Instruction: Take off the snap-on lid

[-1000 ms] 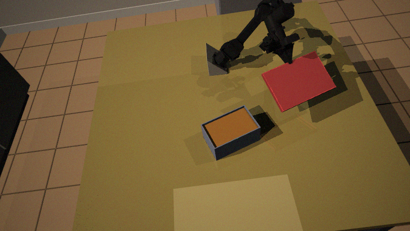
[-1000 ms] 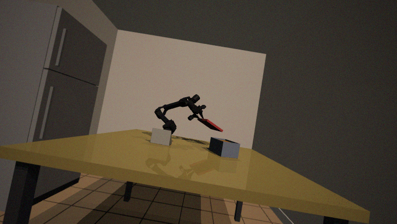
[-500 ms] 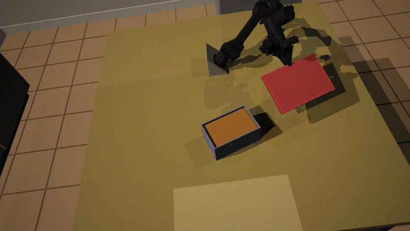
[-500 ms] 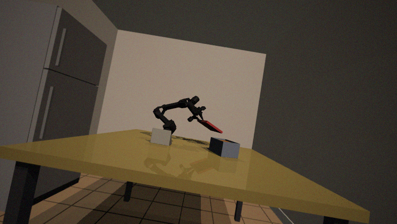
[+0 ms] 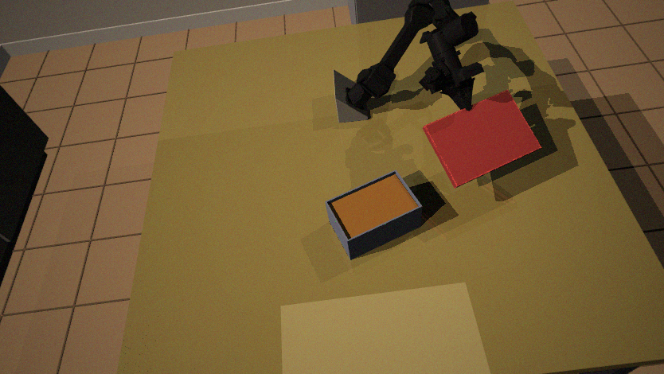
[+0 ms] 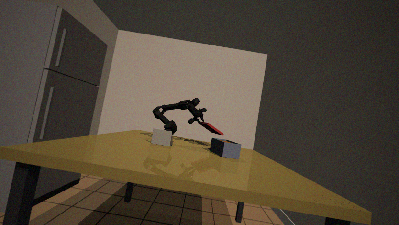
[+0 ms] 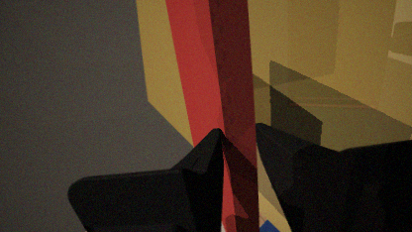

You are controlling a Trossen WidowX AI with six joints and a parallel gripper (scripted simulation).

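The red lid lies 70 mm ahead of my gripper tip, 30 mm to the left of it and 30 mm below it. The rest, counted from my gripper tip: blue-grey storage box 270 mm to the right, 180 mm ahead, 150 mm below.
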